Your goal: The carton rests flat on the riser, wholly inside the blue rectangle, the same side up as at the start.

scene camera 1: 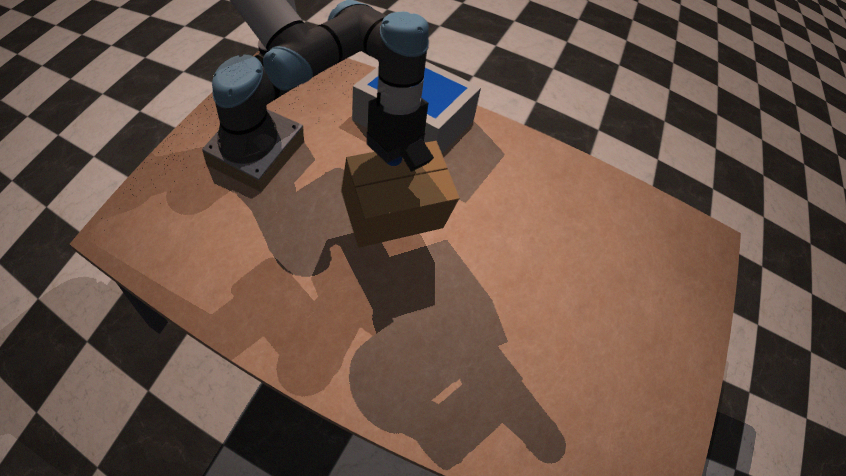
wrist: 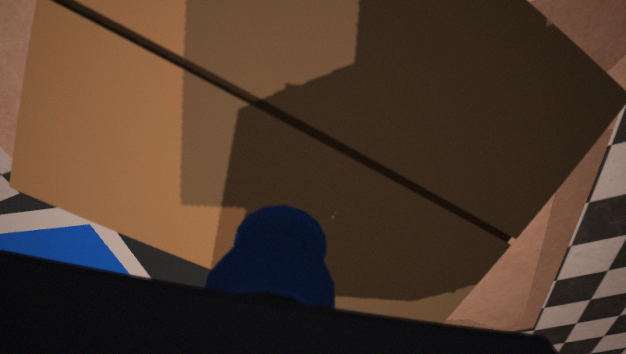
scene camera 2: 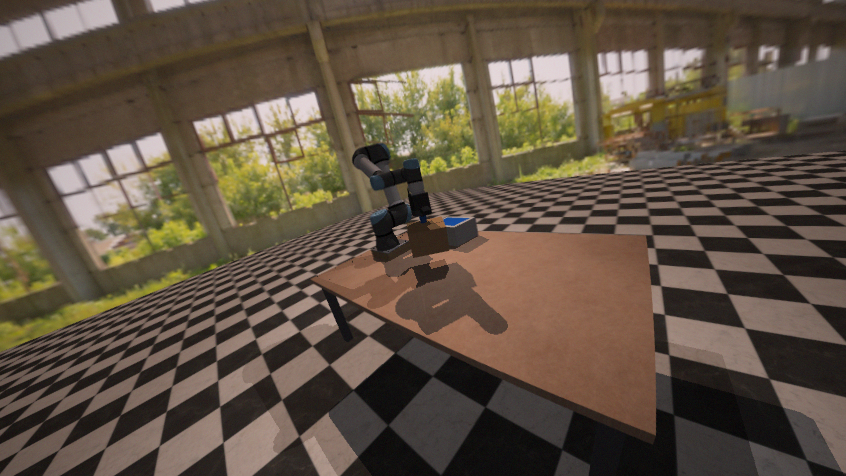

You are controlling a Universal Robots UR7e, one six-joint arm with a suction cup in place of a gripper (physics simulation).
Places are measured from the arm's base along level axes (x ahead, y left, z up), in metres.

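Pixels of known places: hand at its tool point: (scene camera 1: 393,163) (wrist: 290,221) (scene camera 2: 424,223); arm's base at its link origin: (scene camera 1: 247,139) (scene camera 2: 387,245).
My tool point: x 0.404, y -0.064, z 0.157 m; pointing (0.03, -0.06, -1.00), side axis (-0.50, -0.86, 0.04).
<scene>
For each thing: its middle in the pictures, then the offset to it from my tool point. Level surfaces: height alone.
- brown carton at the middle of its body: (wrist: 314,130) (scene camera 1: 396,194) (scene camera 2: 427,236) dx +0.019, dy -0.018, dz -0.062 m
- grey riser at the middle of its body: (wrist: 125,252) (scene camera 1: 415,102) (scene camera 2: 452,230) dx -0.077, dy +0.348, dz -0.157 m
- blue rectangle at the middle of its body: (wrist: 89,286) (scene camera 1: 417,85) (scene camera 2: 450,221) dx -0.077, dy +0.348, dz -0.097 m
- brown table at its surface level: dz -0.217 m
The brown carton (scene camera 1: 387,204) (scene camera 2: 428,238) (wrist: 125,125) hangs in the air above the table, its seamed face up and looking roughly level. My suction gripper (scene camera 1: 394,161) (scene camera 2: 423,219) (wrist: 281,225) is on its top face, off the seam, and holds it. The grey riser (scene camera 1: 461,125) (scene camera 2: 465,234) stands behind the carton in scene camera 1 and right of it in scene camera 2. The blue rectangle (scene camera 1: 444,95) (scene camera 2: 455,221) (wrist: 55,246) lies on the riser's top, inside a pale border. The arm hides part of it in scene camera 1. The carton is beside the rectangle, not over it.
The arm's base (scene camera 1: 253,145) (scene camera 2: 387,245) stands on the brown table (scene camera 1: 591,284) (scene camera 2: 562,307), left of the carton. Shadows of the arm and carton fall across the table in front. The checkered floor surrounds the table, and the riser stands near the table's far edge.
</scene>
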